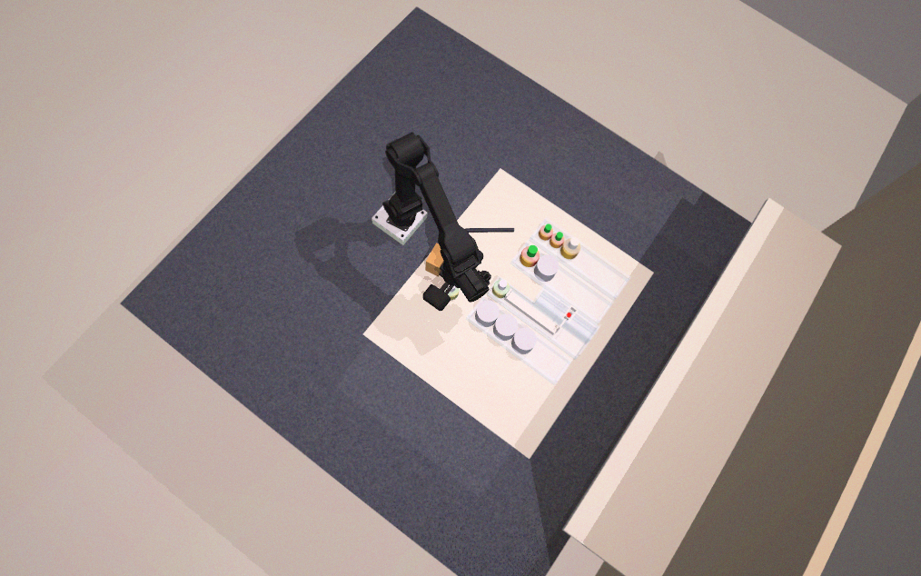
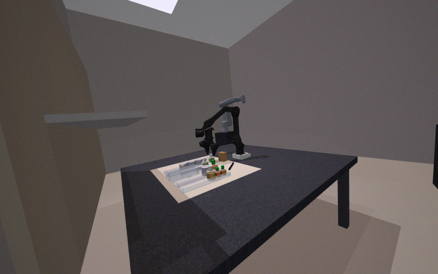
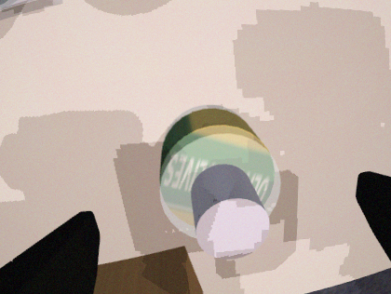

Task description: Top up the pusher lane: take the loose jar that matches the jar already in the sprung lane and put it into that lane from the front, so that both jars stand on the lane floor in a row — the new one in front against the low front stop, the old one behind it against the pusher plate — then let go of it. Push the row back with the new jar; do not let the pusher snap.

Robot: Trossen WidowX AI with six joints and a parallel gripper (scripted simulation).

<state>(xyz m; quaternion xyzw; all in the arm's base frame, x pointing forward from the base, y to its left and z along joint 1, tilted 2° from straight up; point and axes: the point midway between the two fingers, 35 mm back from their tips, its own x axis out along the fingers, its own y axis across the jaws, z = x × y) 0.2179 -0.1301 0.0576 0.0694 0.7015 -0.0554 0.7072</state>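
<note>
The orange box lies 70 mm behind my gripper tip, 60 mm to the left of it and 20 mm below it. From my gripper tip the other things lie so: black rod: 220 mm to the left, 50 mm below, 10 mm ahead; sprung lane: 270 mm ahead, 60 mm to the left, 40 mm below; red mark: 310 mm ahead, 70 mm to the left, 10 mm above.
</note>
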